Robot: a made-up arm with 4 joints. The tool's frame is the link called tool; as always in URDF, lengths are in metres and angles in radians. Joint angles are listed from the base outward.
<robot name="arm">
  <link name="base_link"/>
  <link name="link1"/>
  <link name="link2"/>
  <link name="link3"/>
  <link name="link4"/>
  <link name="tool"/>
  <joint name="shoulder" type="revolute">
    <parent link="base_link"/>
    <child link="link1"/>
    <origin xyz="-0.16 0.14 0.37" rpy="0 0 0"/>
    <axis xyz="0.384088 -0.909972 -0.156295"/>
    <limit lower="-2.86" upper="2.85"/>
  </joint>
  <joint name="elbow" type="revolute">
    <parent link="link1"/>
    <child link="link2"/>
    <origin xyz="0 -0.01 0.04" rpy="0 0 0"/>
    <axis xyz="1 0 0"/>
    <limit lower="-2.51" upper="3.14"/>
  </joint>
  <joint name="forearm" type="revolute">
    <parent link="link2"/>
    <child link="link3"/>
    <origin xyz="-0.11 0.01 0.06" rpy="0 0 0"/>
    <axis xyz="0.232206 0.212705 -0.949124"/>
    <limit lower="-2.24" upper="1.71"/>
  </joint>
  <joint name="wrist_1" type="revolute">
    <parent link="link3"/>
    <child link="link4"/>
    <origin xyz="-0.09 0.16 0.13" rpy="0 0 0"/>
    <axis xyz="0 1 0"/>
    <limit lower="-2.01" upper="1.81"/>
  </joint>
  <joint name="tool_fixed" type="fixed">
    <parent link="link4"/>
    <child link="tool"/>
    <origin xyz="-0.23 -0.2 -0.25" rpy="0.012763 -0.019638 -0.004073"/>
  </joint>
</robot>
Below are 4 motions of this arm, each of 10 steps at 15 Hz.
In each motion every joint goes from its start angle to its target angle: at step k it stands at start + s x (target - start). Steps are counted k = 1, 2, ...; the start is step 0. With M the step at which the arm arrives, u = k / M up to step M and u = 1 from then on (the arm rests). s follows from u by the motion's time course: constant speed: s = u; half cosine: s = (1 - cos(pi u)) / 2; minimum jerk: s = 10 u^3 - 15 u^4 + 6 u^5.
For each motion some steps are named. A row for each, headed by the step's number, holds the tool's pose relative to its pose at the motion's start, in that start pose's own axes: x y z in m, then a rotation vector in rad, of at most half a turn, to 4 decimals.
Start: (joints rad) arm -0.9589 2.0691 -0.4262 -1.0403
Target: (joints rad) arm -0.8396 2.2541 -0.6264 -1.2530
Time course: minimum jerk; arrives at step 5
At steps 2, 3, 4, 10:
2: 0.0210 0.0068 -0.0200 0.1032 -0.1041 -0.0119
3: 0.0484 0.0181 -0.0384 0.2185 -0.2272 -0.0351
4: 0.0699 0.0277 -0.0480 0.2980 -0.3165 -0.0576
10: 0.0749 0.0299 -0.0497 0.3154 -0.3366 -0.0633

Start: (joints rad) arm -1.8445 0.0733 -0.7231 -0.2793
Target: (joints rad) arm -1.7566 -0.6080 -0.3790 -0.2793
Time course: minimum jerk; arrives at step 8
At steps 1, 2, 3, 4, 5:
1: -0.0004 0.0002 0.0020 -0.0082 0.0065 -0.0012
2: -0.0026 0.0015 0.0125 -0.0537 0.0415 -0.0081
3: -0.0059 0.0058 0.0322 -0.1462 0.1065 -0.0231
4: -0.0082 0.0147 0.0556 -0.2731 0.1842 -0.0454
5: -0.0088 0.0270 0.0755 -0.4061 0.2532 -0.0702

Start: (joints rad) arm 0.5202 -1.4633 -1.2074 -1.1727
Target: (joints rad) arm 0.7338 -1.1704 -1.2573 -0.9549
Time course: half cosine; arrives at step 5
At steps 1, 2, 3, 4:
1: -0.0030 0.0015 0.0022 -0.0186 -0.0043 -0.0211
2: -0.0109 0.0065 0.0074 -0.0667 -0.0166 -0.0758
3: -0.0208 0.0147 0.0120 -0.1254 -0.0339 -0.1417
4: -0.0289 0.0228 0.0142 -0.1723 -0.0496 -0.1936

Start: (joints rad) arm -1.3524 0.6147 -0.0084 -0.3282
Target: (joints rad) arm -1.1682 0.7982 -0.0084 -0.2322
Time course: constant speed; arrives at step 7
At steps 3, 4, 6, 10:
3: -0.0126 0.0008 -0.0161 0.1136 -0.0240 -0.0027
4: -0.0166 0.0008 -0.0215 0.1518 -0.0314 -0.0015
6: -0.0243 0.0006 -0.0324 0.2285 -0.0455 0.0041
10: -0.0279 0.0002 -0.0379 0.2670 -0.0521 0.0085

